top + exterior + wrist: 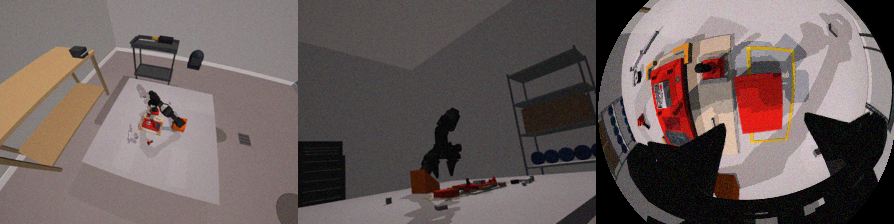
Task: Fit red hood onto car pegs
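Right now my gripper tip is 60 mm above the red hood.
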